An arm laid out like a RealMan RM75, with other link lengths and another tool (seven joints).
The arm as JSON. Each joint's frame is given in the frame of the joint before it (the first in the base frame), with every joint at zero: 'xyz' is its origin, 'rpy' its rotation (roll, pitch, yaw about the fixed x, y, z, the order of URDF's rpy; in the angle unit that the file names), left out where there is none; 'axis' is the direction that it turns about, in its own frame. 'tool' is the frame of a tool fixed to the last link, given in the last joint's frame.
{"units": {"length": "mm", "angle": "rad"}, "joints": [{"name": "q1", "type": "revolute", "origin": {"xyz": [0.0, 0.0, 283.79]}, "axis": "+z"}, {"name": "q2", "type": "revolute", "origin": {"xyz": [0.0, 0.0, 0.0]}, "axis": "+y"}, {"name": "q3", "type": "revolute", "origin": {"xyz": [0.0, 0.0, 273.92]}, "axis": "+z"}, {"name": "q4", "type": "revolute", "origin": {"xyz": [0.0, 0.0, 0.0]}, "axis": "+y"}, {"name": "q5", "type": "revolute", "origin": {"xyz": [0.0, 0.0, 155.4]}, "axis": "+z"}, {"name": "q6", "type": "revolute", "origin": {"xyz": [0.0, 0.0, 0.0]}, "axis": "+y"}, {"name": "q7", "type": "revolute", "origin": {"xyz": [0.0, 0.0, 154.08]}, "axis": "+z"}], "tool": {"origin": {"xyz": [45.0, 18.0, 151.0], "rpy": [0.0, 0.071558, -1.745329]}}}
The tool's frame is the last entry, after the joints.
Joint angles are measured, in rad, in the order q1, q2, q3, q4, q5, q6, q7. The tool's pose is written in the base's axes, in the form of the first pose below.
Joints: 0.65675 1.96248 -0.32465 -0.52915 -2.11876 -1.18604 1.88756
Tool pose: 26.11, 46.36, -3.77, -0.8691, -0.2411, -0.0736, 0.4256
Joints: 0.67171 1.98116 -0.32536 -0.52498 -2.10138 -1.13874 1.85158
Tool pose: 25.88, 47.36, -4.07, -0.8611, -0.2471, -0.0839, 0.4364
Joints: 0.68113 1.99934 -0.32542 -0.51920 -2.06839 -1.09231 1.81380
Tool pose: 25.65, 48.37, -4.13, -0.8520, -0.2479, -0.0915, 0.4519
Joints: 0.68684 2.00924 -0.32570 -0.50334 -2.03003 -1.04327 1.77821
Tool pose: 25.78, 49.33, -3.93, -0.8442, -0.2422, -0.1003, 0.4676
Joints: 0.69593 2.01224 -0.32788 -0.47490 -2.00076 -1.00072 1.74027
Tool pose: 25.95, 50.01, -4.02, -0.8394, -0.2398, -0.1083, 0.4755
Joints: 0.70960 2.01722 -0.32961 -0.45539 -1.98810 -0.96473 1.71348
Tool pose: 25.94, 50.54, -4.32, -0.8366, -0.2409, -0.1160, 0.4781
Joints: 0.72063 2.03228 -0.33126 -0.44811 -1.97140 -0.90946 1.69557
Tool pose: 26.28, 51.25, -4.54, -0.8332, -0.2326, -0.1292, 0.4847
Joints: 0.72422 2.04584 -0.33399 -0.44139 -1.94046 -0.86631 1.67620
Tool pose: 26.56, 51.76, -4.59, -0.8296, -0.2216, -0.1371, 0.4938
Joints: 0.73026 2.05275 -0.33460 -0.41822 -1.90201 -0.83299 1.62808
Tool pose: 26.67, 52.17, -4.76, -0.8249, -0.2199, -0.1440, 0.5004
